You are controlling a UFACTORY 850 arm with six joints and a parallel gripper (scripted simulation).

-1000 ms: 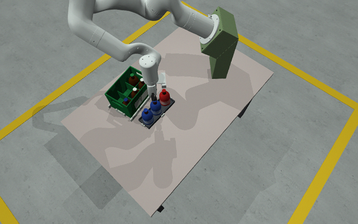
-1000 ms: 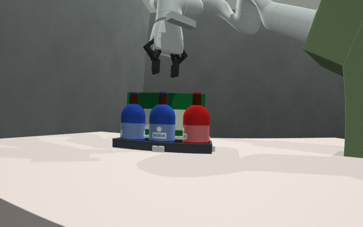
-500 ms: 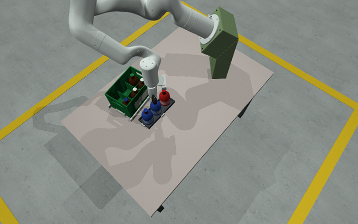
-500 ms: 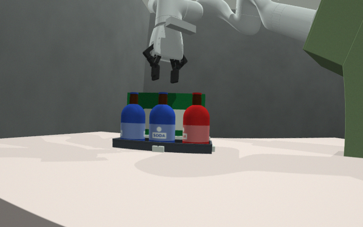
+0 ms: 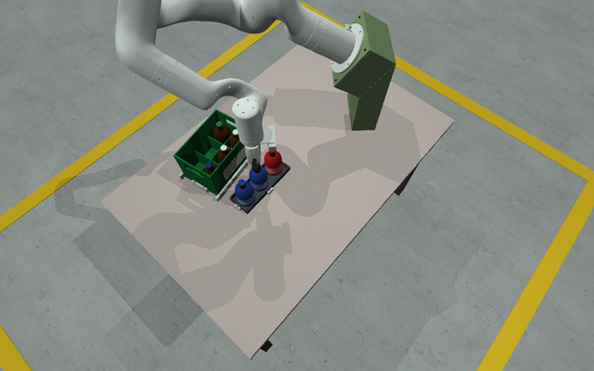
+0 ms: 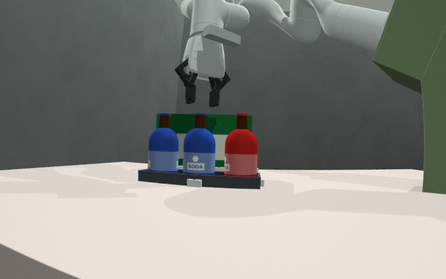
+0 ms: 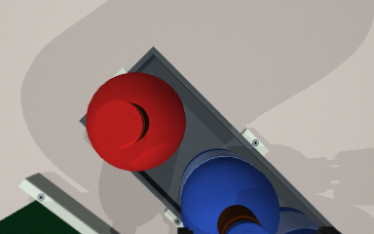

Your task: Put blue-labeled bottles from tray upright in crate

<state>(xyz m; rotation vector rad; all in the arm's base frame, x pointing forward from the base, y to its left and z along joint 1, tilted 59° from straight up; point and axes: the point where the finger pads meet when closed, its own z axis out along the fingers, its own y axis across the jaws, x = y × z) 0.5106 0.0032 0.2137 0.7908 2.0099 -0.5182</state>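
Now: the red-labeled bottle 11 cm below my hand, 9 cm behind it and 2 cm to the left of it. Also, from my hand: dark tray: 19 cm below; green crate: 21 cm to the right, 11 cm below, 2 cm behind; brown-necked bottle: 17 cm to the right, 11 cm below, 8 cm ahead.
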